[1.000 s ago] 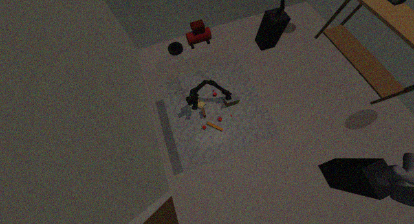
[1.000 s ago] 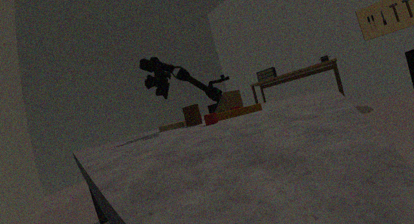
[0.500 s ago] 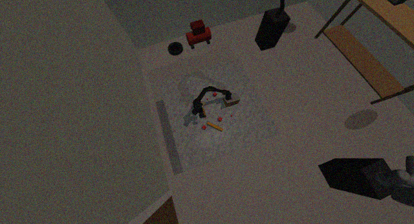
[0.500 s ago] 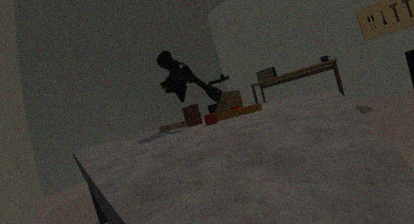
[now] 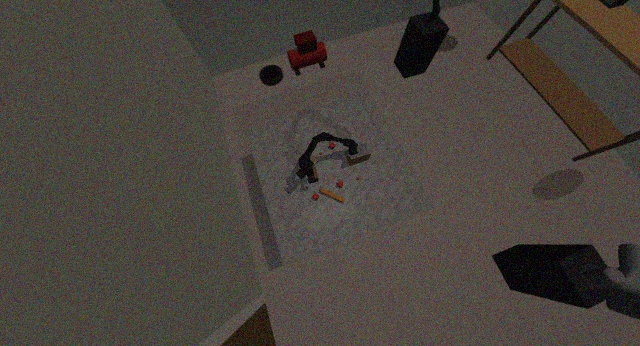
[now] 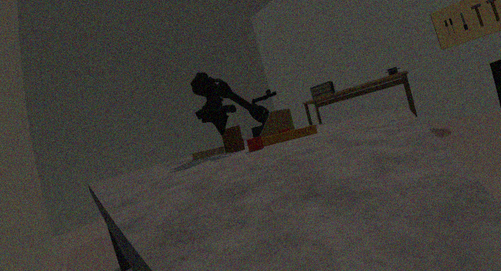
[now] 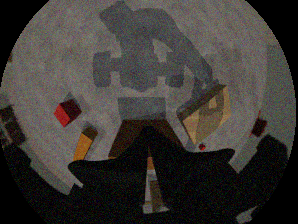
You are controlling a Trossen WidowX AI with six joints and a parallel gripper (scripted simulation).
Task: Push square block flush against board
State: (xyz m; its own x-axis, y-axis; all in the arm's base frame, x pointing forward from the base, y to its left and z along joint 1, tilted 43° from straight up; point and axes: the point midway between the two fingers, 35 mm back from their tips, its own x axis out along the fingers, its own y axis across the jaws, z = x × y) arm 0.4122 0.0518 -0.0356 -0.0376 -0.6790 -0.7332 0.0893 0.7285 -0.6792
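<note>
Now: gripper tip 4 cm past the brown square block and 3 cm above it. Also, from my gripper tip: tan board 16 cm to the right, 6 cm below, 3 cm behind; yellow bar 22 cm to the left, 12 cm behind, 6 cm below.
</note>
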